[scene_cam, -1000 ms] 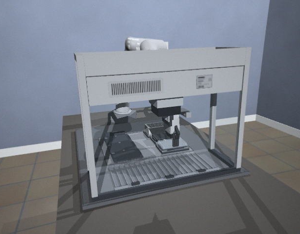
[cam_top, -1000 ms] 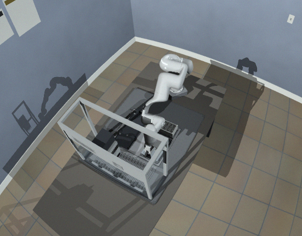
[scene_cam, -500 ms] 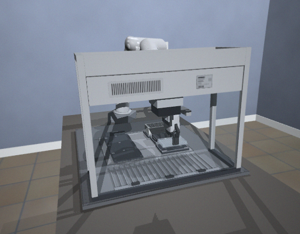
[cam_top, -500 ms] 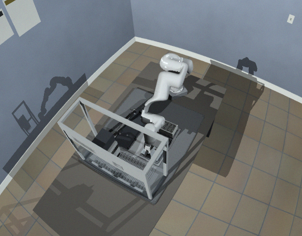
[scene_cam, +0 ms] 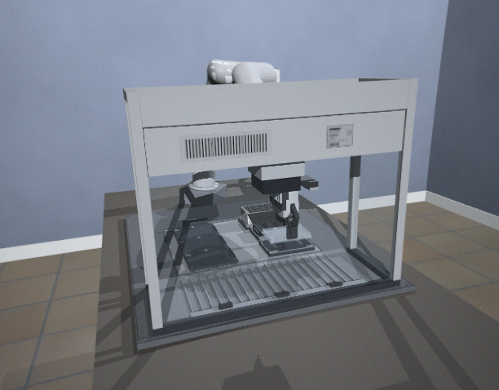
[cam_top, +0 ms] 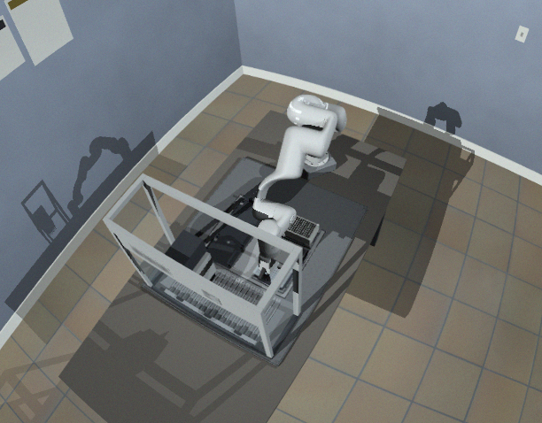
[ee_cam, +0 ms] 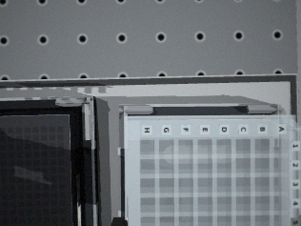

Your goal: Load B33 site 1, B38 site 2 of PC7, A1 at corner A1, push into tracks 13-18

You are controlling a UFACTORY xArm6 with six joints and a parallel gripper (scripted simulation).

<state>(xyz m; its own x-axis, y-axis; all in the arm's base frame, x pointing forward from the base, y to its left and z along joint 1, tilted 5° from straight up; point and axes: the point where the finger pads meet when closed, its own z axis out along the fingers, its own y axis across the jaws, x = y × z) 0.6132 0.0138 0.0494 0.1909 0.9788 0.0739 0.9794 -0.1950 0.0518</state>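
Now: hand 5 cm above the nest S3. Round my hand: frame post (45 cm to the right, 22 cm ahead, 19 cm above); plate carrier PC7 (22 cm to the right, 14 cm behind, 4 cm below); dark 384-well plate B33 (11 cm behind, 4 cm below, 3 cm to the left).
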